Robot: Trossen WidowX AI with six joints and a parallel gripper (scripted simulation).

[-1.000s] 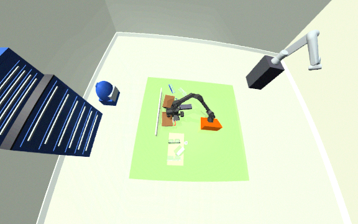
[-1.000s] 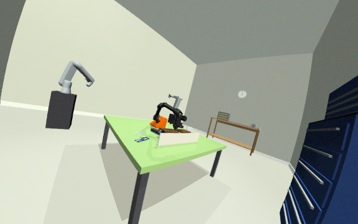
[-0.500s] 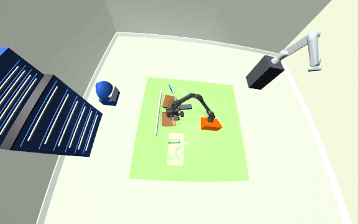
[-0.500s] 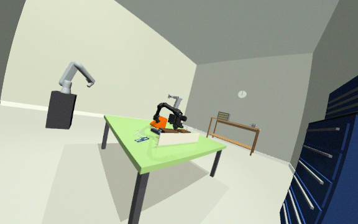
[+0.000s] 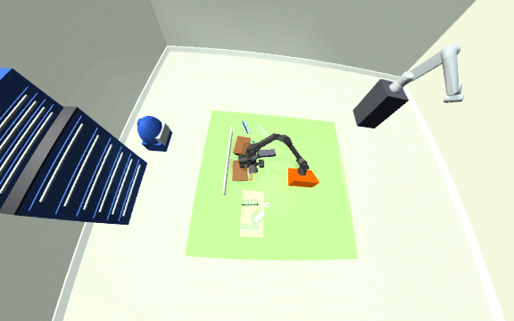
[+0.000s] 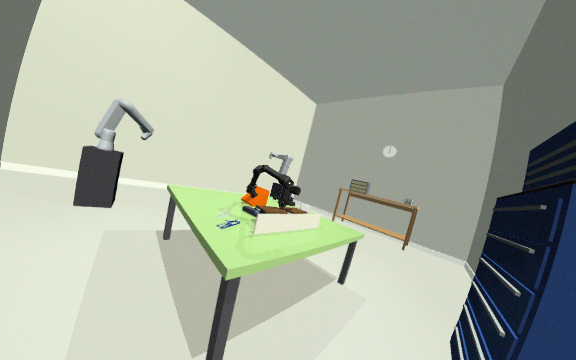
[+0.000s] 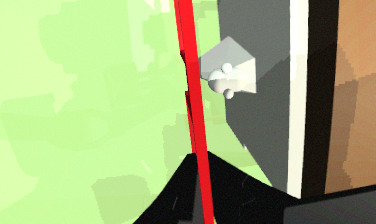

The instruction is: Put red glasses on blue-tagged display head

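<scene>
The display head lies 60 mm ahead of my gripper tip, 40 mm to the left of it and 10 mm below it. Round my gripper tip: white peg (280 mm to the left, 150 mm behind, 40 mm below); long white panel (200 mm ahead, 60 mm to the right, 10 mm below); dark case (170 mm to the right, 120 mm behind, 40 mm below).
</scene>
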